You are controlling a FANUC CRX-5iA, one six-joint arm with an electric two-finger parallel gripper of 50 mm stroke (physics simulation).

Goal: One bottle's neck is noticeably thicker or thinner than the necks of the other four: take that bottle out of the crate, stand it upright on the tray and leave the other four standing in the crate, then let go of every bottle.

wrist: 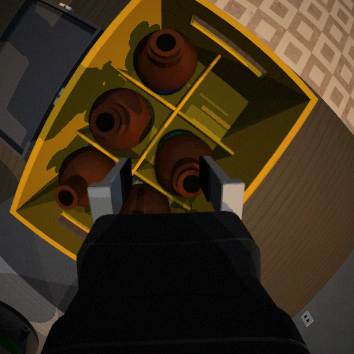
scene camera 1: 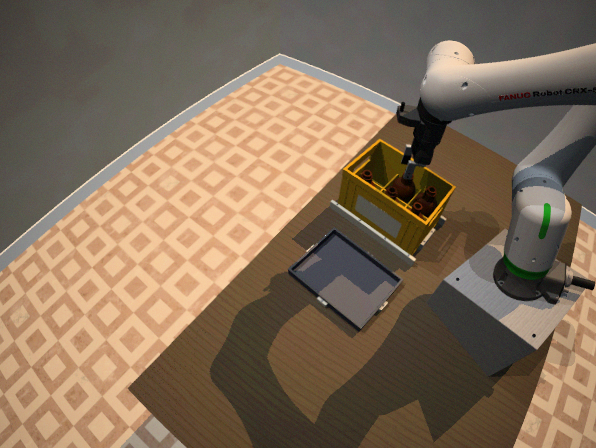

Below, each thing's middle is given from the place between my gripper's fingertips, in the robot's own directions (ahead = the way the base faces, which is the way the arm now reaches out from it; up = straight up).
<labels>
My gripper is now 180 mm above the pale rail (scene camera 1: pixel 388 244), 110 mm to the right of it and 20 mm short of it.
</labels>
